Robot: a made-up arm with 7 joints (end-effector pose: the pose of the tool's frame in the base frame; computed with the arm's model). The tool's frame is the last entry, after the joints. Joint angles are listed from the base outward.
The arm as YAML. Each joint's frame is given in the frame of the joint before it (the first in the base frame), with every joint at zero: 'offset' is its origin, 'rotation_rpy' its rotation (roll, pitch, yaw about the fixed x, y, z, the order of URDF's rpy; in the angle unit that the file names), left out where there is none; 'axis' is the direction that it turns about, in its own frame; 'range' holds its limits. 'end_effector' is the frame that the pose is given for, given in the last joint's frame.
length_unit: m
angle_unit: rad
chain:
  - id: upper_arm
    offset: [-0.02, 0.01, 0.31]
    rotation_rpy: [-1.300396, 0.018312, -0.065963]
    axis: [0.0, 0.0, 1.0]
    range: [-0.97, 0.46]
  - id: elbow
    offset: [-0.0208, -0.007, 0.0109]
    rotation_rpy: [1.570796, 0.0, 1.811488]
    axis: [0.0, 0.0, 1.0]
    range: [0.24, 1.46]
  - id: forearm
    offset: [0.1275, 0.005, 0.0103]
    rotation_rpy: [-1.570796, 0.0, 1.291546]
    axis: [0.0, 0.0, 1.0]
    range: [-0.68, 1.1]
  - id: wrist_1
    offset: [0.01, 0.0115, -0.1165]
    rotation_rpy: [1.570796, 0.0, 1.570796]
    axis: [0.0, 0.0, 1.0]
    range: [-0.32, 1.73]
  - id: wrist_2
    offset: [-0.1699, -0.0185, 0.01]
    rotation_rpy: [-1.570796, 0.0, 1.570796]
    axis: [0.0, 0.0, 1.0]
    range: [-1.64, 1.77]
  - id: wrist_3
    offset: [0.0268, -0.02, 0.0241]
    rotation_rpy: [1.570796, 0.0, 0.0]
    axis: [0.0, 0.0, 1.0]
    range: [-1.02, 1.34]
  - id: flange
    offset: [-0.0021, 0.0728, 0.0]
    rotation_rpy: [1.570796, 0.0, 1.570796]
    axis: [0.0, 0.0, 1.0]
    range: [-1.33, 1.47]
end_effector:
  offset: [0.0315, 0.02, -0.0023]
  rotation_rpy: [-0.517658, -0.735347, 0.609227]
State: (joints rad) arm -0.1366 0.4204 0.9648 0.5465 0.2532 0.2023 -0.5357
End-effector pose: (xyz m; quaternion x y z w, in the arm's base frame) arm 0.0553 0.4177 0.0390 0.0925 -0.0826 0.3868 0.9138
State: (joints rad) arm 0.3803 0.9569 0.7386 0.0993 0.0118 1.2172 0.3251
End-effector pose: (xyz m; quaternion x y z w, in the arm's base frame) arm 0.0106 0.4379 0.2709 0.6032 0.1390 0.5178 0.5906
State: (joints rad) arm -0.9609 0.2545 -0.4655 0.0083 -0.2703 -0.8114 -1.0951
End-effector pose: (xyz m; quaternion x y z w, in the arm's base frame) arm 0.2640 -0.0448 0.3351 -0.2033 -0.6339 -0.6713 0.3259
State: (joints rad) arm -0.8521 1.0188 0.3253 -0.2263 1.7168 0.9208 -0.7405
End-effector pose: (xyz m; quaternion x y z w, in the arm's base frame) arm 0.1515 0.2318 0.4847 0.7155 -0.2875 0.4301 0.4695
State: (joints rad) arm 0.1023 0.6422 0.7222 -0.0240 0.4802 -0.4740 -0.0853
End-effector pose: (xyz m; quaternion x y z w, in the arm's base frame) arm 0.1481 0.3169 0.2616 0.4716 -0.4898 -0.0208 0.7330
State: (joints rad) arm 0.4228 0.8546 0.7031 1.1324 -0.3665 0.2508 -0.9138
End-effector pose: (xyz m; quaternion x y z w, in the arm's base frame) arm -0.1859 0.4843 0.1140 -0.0379 0.1802 0.4889 0.8527
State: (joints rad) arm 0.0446 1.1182 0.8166 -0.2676 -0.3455 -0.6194 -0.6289
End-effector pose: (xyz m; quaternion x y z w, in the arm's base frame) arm 0.1408 0.2339 0.4684 0.2774 -0.6526 -0.3289 0.6237
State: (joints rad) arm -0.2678 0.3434 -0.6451 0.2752 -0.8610 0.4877 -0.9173
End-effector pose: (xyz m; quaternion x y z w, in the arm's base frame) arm 0.1773 0.0191 -0.0561 -0.5465 0.2330 -0.2302 0.7707
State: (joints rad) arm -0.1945 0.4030 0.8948 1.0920 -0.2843 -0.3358 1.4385
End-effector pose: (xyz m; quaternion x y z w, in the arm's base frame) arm -0.0316 0.3600 -0.0371 0.4518 -0.0641 0.8710 0.1819
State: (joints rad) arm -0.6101 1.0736 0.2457 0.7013 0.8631 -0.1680 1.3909
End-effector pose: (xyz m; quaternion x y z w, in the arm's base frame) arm 0.2370 0.3628 0.3135 0.6675 -0.6851 0.2371 0.1700
